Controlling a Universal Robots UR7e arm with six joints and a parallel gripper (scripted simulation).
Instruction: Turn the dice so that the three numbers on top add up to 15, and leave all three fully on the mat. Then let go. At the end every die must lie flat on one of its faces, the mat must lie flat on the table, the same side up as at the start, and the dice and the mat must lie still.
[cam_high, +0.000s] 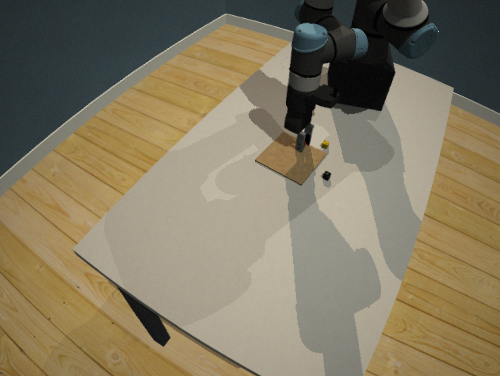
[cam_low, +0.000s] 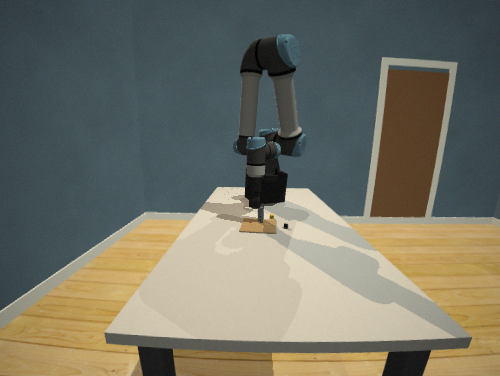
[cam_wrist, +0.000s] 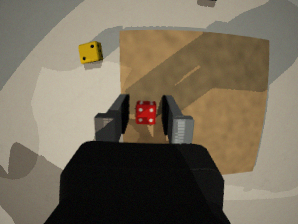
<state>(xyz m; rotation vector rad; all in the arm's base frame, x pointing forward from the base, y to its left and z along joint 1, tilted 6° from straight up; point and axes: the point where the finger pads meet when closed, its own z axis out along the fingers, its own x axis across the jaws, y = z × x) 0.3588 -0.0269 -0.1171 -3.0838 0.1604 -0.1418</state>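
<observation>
The red die is 10 mm below my hand. The rest, counted from my hand: black die: 100 mm to the left, 60 mm ahead, 20 mm below; yellow die: 50 mm to the left, 40 mm behind, 20 mm below; brown mat: 50 mm ahead, 20 mm below, 10 mm to the right.
</observation>
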